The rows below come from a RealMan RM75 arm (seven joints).
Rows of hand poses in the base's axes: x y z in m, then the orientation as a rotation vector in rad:
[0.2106, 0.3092, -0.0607, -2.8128, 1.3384, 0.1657]
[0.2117, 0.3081, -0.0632, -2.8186, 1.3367, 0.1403]
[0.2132, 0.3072, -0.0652, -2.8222, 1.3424, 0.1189]
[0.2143, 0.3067, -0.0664, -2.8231, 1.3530, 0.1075]
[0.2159, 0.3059, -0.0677, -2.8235, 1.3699, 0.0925]
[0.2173, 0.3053, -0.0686, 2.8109, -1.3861, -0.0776]
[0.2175, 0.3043, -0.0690, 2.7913, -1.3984, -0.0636]
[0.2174, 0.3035, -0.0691, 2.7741, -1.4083, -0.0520]
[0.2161, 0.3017, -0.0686, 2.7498, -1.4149, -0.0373]
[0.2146, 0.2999, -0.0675, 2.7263, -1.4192, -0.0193]
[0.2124, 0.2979, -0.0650, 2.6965, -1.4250, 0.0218]
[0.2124, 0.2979, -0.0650, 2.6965, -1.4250, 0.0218]
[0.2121, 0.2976, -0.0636, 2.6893, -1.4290, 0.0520]
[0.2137, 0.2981, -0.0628, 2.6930, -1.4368, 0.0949]
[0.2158, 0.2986, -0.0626, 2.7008, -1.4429, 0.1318]
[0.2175, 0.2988, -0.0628, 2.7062, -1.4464, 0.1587]
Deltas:
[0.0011, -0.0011, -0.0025, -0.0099, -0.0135, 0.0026]
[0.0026, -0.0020, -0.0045, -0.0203, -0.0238, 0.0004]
[0.0037, -0.0025, -0.0057, -0.0282, -0.0282, -0.0053]
[0.0053, -0.0033, -0.0070, -0.0393, -0.0336, -0.0146]
[0.0067, -0.0039, -0.0079, -0.0516, -0.0380, -0.0271]
[0.0069, -0.0049, -0.0083, -0.0670, -0.0402, -0.0391]
[0.0068, -0.0057, -0.0084, -0.0807, -0.0416, -0.0492]
[0.0055, -0.0075, -0.0079, -0.1021, -0.0416, -0.0592]
[0.0040, -0.0093, -0.0068, -0.1247, -0.0435, -0.0678]
[0.0018, -0.0113, -0.0043, -0.1581, -0.0571, -0.0792]
[0.0018, -0.0113, -0.0043, -0.1581, -0.0571, -0.0792]
[0.0015, -0.0116, -0.0029, -0.1706, -0.0731, -0.0838]
[0.0031, -0.0111, -0.0021, -0.1756, -0.1017, -0.0879]
[0.0052, -0.0106, -0.0019, -0.1759, -0.1280, -0.0899]
[0.0069, -0.0104, -0.0021, -0.1765, -0.1469, -0.0908]

